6 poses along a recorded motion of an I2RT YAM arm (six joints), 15 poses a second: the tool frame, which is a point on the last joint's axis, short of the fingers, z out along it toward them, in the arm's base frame.
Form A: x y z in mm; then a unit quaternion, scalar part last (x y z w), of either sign.
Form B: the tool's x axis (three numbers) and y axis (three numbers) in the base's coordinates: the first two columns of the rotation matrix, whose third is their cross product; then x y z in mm. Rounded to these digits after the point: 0 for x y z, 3 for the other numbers.
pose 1, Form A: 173 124 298 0.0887 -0.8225 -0.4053 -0.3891
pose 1, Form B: -0.681 0.169 -0.712 -0.461 0.656 0.598 173 124 298
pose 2, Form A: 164 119 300 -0.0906 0.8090 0.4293 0.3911
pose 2, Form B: -0.678 0.189 -0.711 -0.482 0.615 0.624 164 119 300
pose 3, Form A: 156 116 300 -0.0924 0.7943 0.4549 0.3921
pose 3, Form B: -0.675 0.210 -0.707 -0.503 0.569 0.650 156 116 300
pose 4, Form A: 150 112 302 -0.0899 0.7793 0.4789 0.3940
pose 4, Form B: -0.673 0.237 -0.700 -0.518 0.525 0.676 150 112 302
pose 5, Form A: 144 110 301 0.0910 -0.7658 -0.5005 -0.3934
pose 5, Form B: -0.674 0.254 -0.694 -0.533 0.482 0.695 144 110 301
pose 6, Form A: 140 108 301 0.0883 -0.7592 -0.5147 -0.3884
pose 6, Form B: -0.683 0.266 -0.681 -0.534 0.455 0.713 140 108 301
